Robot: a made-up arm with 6 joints. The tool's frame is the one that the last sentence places.
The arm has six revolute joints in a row. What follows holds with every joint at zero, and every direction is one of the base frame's. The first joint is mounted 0.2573 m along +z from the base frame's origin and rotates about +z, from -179.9 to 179.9 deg. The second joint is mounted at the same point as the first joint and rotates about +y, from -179.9 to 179.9 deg. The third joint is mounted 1.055 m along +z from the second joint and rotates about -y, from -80 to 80 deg. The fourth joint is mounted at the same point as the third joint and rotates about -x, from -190 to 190 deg. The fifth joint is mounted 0.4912 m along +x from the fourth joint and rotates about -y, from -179.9 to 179.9 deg. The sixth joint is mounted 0.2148 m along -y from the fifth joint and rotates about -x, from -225 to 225 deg. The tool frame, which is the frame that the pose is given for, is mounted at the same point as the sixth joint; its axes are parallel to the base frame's.
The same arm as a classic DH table. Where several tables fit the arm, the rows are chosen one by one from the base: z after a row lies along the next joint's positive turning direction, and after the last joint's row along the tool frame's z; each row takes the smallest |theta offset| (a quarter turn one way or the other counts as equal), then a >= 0, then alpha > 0; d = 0 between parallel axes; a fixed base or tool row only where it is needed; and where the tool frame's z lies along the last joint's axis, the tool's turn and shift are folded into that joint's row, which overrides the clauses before.
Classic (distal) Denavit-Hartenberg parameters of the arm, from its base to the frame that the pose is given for. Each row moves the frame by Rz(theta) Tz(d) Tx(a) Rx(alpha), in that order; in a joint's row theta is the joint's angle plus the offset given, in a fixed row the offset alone. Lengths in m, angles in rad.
joint 1: d 0.2573, theta offset 0, a 0, alpha -1.5708
joint 2: d 0, theta offset -1.5708, a 1.055, alpha 3.1416
joint 3: d 0, theta offset 0, a 0, alpha -1.5708
joint 4: d -0.4912, theta offset 0, a 0, alpha 1.5708
joint 5: d 0.2148, theta offset 0, a 0, alpha -1.5708
joint 6: d 0, theta offset 1.5708, a 0, alpha 1.5708
tool (fixed): d 0, theta offset -1.5708, a 0, alpha 0
Joint limits (rad, base to tool): -3.1398..3.1398 -3.1398..3.1398 -1.3963..1.3963 -3.3161..3.3161 -3.1398..3.1398 -3.927..3.927

